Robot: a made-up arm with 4 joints.
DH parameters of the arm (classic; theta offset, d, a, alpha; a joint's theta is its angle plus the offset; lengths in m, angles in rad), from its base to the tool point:
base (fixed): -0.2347 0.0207 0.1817 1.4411
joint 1: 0 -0.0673 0.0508 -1.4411
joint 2: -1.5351 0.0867 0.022 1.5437
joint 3: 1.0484 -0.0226 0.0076 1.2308
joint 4: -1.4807 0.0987 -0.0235 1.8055
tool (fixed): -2.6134 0.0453 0 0
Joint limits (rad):
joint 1: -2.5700..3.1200
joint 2: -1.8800..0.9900
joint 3: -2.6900..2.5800
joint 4: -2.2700..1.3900
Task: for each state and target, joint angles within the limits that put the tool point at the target. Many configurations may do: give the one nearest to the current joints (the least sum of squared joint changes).
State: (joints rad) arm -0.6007 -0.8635 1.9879 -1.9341
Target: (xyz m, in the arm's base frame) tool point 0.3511 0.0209 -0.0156
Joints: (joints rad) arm -1.3584 -0.8759 2.4391 -1.9212
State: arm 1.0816 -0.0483 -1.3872 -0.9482
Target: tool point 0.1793 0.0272 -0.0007
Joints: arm 1.8526 -0.5957 -1.3416 -1.5386
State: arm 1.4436 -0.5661 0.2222 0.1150
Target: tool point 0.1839 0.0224 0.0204
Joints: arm 1.7815 -0.5154 -0.6300 -0.1976
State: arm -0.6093 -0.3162 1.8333 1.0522
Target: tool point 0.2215 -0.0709 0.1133
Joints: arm -0.7951 -0.8313 1.2158 0.6090
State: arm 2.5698 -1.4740 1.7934 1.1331
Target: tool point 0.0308 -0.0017 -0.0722
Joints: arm 2.1398 -1.6055 2.1559 1.1107
